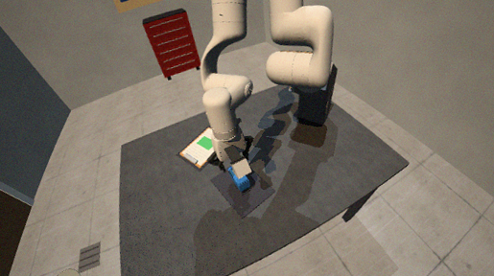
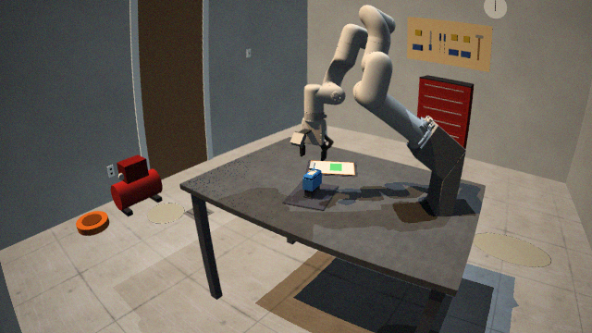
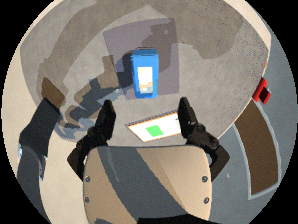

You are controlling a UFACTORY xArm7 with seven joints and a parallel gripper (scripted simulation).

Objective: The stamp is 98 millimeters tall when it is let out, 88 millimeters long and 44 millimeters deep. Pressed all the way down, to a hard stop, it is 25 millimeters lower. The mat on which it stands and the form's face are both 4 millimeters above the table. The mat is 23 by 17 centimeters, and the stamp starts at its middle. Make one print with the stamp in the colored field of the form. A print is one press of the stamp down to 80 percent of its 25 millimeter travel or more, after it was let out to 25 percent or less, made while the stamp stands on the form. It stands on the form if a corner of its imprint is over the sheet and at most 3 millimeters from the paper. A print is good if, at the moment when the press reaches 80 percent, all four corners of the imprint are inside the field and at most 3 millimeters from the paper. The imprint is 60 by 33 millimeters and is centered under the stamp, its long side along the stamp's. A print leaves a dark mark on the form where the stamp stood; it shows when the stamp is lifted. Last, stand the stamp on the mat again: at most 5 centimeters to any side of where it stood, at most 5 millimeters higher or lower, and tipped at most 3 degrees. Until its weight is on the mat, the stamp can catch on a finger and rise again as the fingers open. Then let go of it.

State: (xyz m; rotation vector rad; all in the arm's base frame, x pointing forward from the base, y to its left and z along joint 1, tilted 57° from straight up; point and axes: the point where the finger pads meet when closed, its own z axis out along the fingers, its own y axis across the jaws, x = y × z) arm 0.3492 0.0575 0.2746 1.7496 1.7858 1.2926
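My hand is 120 mm above the blue stamp. From my hand the other things lie so: mat 170 mm below; form 270 mm to the right, 170 mm below, 140 mm ahead.
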